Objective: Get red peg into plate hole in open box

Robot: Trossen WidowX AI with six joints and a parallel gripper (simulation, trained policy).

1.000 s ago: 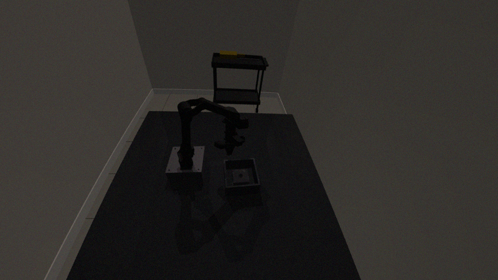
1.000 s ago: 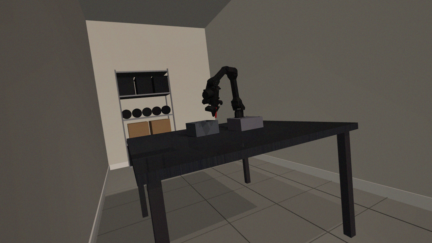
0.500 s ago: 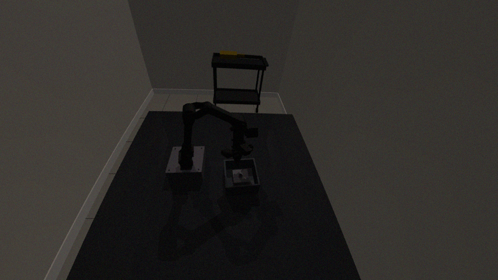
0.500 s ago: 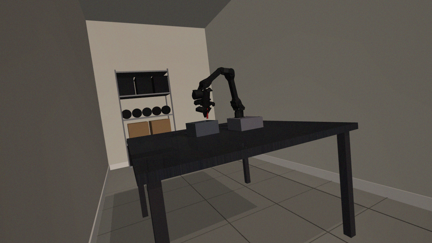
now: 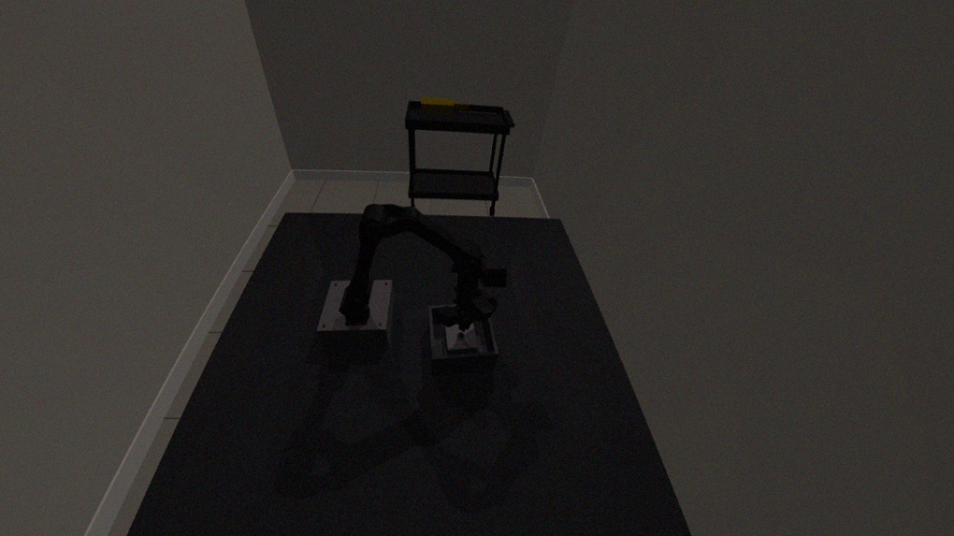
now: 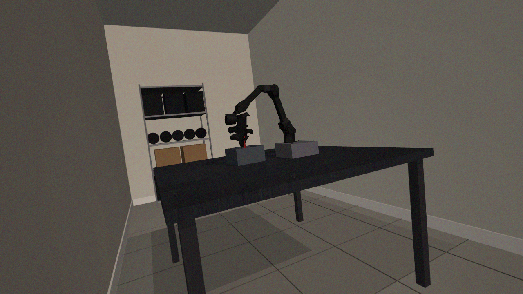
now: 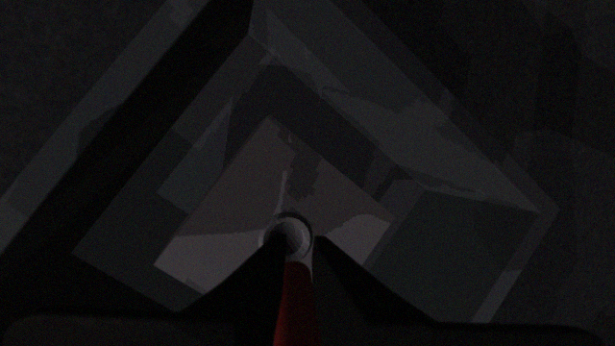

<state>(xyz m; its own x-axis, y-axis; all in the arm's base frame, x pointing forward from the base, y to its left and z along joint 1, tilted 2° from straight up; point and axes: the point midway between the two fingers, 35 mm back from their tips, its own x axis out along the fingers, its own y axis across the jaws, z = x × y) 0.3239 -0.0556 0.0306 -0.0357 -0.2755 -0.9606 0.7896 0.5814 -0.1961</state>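
Now: the red peg 30 mm above my gripper tip, 20 mm to the left of it and 10 mm behind it. Round my gripper tip: pale plate: 50 mm below, 10 mm to the left, 10 mm behind; then grey box: 70 mm below, 10 mm to the left, 10 mm behind.
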